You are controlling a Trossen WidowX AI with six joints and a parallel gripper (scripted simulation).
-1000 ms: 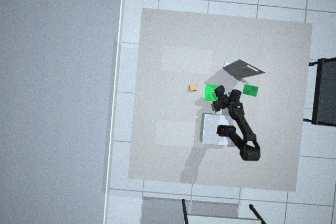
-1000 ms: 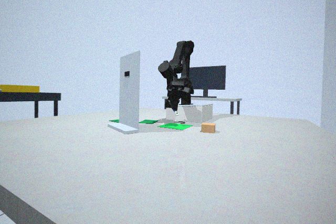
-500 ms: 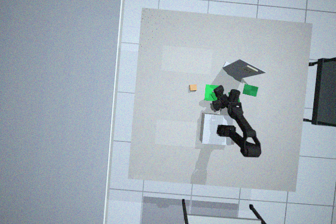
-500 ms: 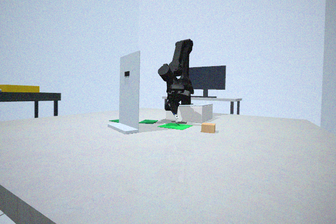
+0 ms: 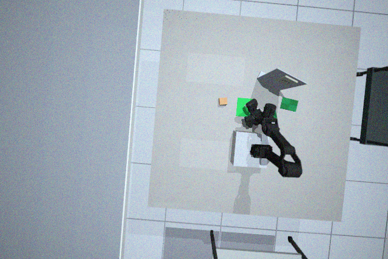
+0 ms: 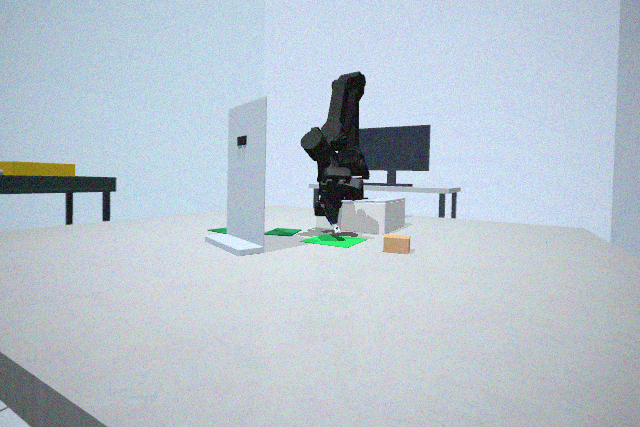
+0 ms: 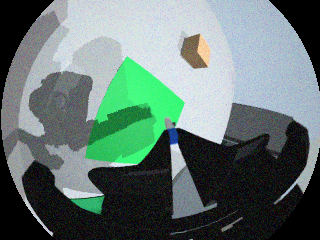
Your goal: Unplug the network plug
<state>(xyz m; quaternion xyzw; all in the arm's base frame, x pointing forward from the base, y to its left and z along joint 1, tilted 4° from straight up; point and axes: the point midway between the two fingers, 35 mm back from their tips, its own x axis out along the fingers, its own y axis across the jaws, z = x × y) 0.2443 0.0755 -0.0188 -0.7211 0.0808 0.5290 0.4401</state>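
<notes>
My gripper tip is now 1 cm past the green marked square and 4 cm above it. The rest, counted from my gripper tip: orange block (15 cm to the left, 2 cm below); upright grey panel (17 cm ahead, 13 cm to the right, 10 cm above); network plug (right at my gripper tip).
</notes>
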